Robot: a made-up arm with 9 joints. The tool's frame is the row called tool.
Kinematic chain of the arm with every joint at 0, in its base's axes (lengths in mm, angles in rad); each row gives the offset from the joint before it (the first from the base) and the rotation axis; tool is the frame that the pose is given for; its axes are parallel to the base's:
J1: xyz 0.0 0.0 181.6 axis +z
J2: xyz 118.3 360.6 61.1 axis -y
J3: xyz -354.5 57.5 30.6 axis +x
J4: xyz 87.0 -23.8 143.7 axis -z
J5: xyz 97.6 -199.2 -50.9 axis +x
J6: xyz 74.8 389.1 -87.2 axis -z
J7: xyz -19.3 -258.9 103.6 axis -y
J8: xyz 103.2 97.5 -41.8 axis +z
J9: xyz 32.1 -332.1 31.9 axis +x
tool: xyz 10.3 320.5 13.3
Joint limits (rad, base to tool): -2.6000..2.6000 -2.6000..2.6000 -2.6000..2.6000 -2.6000..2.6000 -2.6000..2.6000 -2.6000..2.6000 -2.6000..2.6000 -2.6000..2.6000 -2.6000..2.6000
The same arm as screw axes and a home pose.
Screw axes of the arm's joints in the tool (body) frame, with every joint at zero. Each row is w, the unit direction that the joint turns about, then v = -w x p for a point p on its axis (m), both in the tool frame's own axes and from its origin. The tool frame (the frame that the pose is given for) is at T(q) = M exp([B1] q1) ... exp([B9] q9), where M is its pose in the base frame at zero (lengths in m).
B1 = (0, 0, 1, -0.4112, 0.1495, 0)
B2 = (0, -1, 0, -0.1432, 0, 0.0312)
B3 = (1, 0, 0, 0, -0.1126, -0.0069)
B4 = (0, 0, -1, 0.0169, -0.2987, 0)
B5 = (1, 0, 0, 0, -0.0198, 0.2161)
B6 = (0, 0, -1, -0.173, -0.1263, 0)
B7 = (0, -1, 0, -0.0034, 0, 0.1456)
B8 = (0, 0, 1, 0.0116, 0.0424, 0)
B9 = (1, 0, 0, 0, -0.0133, 0.3205)
M: xyz 0.1495 0.4112 0.3859 (m) rpy 0 0 0 (rad, as in URDF)
Joint limits (rad, base to tool): -2.6..2.6 -2.6..2.6 -2.6..2.6 -2.6..2.6 -2.6..2.6 -2.6..2.6 -2.6..2.6 -2.6..2.6 -2.6..2.6

